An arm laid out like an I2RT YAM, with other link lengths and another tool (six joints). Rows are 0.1 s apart.
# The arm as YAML. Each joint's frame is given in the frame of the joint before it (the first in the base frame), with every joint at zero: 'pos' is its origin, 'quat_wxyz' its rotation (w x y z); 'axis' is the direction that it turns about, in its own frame. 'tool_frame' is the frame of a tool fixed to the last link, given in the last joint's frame.
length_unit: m
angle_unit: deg
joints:
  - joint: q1
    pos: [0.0, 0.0, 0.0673]
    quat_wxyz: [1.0, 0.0, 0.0, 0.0]
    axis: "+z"
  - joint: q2
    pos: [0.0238, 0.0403, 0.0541]
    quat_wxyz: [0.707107, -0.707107, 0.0, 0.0]
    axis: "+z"
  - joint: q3
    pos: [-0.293, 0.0, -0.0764]
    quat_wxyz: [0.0, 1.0, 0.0, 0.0]
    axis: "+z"
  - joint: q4
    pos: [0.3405, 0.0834, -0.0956]
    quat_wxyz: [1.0, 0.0, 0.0, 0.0]
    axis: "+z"
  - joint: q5
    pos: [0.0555, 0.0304, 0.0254]
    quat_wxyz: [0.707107, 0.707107, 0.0, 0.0]
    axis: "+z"
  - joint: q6
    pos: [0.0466, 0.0, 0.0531]
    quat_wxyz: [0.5, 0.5, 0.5, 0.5]
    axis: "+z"
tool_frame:
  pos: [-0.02, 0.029, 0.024]
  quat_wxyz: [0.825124, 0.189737, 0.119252, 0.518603]
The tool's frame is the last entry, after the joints.
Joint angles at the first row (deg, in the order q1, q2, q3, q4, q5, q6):
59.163, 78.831, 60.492, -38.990, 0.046, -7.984
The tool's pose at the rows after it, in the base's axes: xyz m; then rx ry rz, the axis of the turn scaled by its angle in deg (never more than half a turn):
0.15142, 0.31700, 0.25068, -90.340, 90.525, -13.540
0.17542, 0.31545, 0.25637, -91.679, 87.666, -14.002
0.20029, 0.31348, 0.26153, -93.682, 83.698, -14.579
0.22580, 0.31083, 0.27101, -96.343, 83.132, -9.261
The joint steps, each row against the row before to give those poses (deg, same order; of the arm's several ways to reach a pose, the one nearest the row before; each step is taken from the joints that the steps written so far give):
-2.497, 1.798, 2.453, -0.207, -0.881, -5.716
-3.153, 1.917, 2.644, -0.352, -1.546, -5.211
-2.998, 2.195, 2.877, -0.366, -1.533, -6.126
-4.001, 3.359, 4.712, -3.392, -6.666, -4.564

